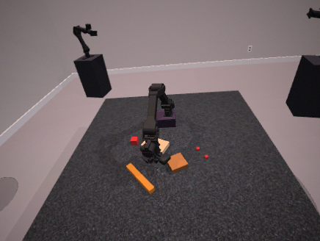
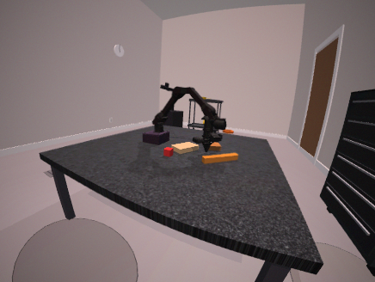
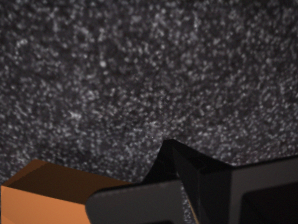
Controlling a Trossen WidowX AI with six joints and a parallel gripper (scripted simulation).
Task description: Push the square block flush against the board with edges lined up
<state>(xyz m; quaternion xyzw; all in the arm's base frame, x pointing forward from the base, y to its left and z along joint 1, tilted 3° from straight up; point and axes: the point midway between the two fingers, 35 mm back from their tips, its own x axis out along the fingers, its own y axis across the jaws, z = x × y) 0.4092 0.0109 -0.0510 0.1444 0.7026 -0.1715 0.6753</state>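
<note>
Now: the tan flat block 13 cm behind my gripper tip, 4 cm to the right of it and 1 cm above it. The rest, counted from my gripper tip: red cube 15 cm behind, 19 cm to the right, 1 cm above; long orange board 12 cm ahead, 6 cm to the right, 1 cm above; orange-brown square block 1 cm behind, 12 cm to the left, 1 cm above.
</note>
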